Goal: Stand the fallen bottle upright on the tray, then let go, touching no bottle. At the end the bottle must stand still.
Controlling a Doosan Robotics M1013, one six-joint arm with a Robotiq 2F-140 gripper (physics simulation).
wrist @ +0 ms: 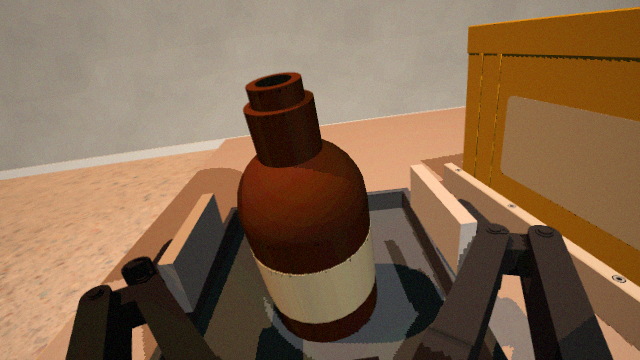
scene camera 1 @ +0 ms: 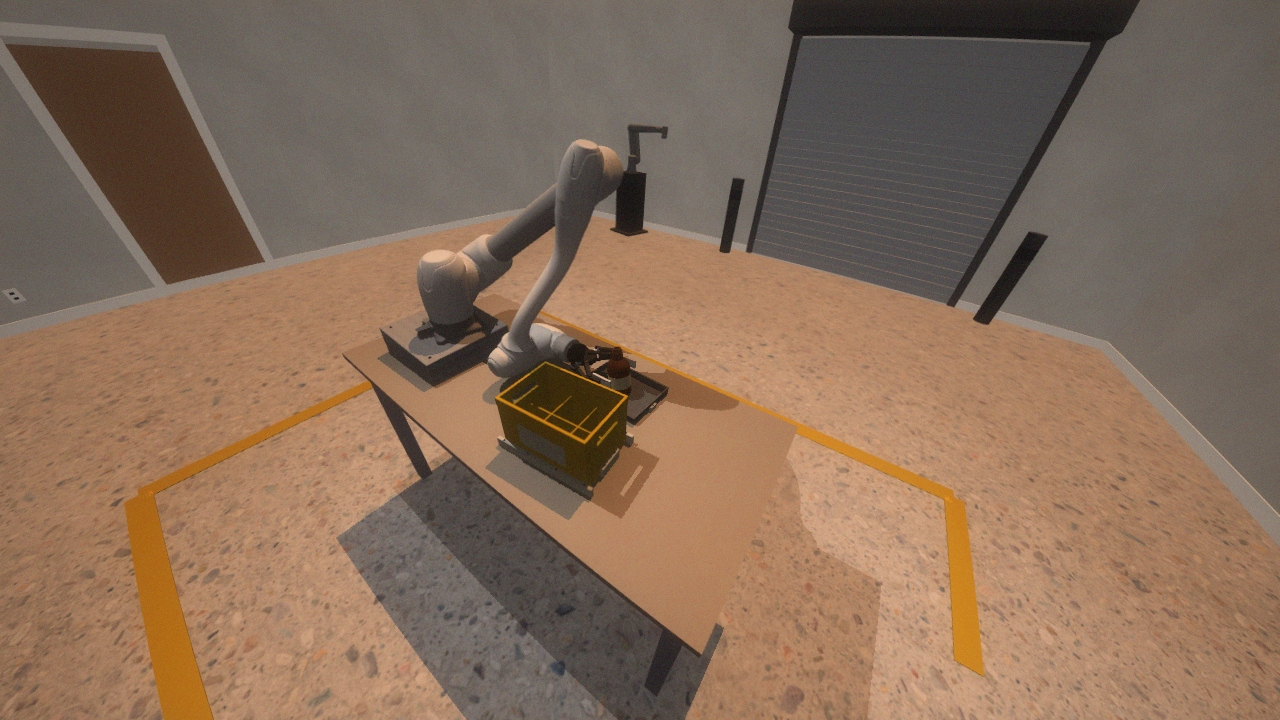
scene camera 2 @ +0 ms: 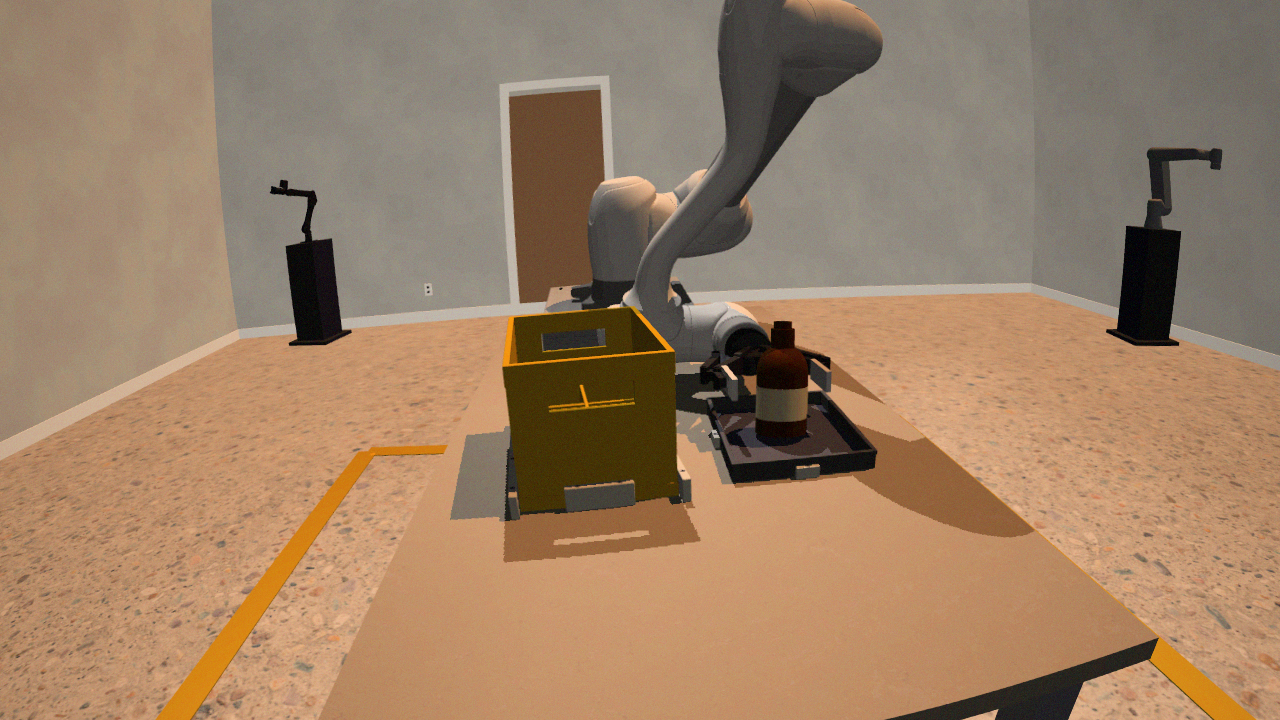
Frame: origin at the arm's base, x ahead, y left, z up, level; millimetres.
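Where they show: gripper, fingertip midpoint: [scene camera 1: 623,374] [scene camera 2: 783,386]; arm's base, link origin: [scene camera 1: 455,325].
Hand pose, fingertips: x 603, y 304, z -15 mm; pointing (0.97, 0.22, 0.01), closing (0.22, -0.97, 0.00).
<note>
Each offset is from my fingertips to the top centre of the thing. Level surfaces: height alone.
The brown bottle @(dx -24, dy +0, dz +83 mm) [scene camera 1: 618,368] [scene camera 2: 781,402] [wrist: 311,215] with a cream label stands upright on the dark tray @(dx -13, dy +5, dz -57 mm) [scene camera 1: 645,395] [scene camera 2: 841,460] [wrist: 387,200]; its lean in the wrist view goes with that camera's tilt. My gripper [scene camera 1: 617,371] [scene camera 2: 775,378] [wrist: 314,199] is open, with one light finger pad on each side of the bottle. In the wrist view a gap shows between the bottle and each pad, so the pads are apart from it. The bottle is still between the open fingers, not gripped. The gripper reaches in low and roughly level from the arm's side.
A yellow crate @(dx +59, dy -261, dz +93 mm) [scene camera 1: 554,438] [scene camera 2: 590,456] [wrist: 550,40] with inner dividers stands beside the tray, held by low pale guides [scene camera 2: 599,495] [wrist: 511,205]. It is close to the finger on that side. The table @(dz -82 mm) [scene camera 1: 698,501] [scene camera 2: 716,608] carries the arm's base [scene camera 1: 438,353] at its far end.
</note>
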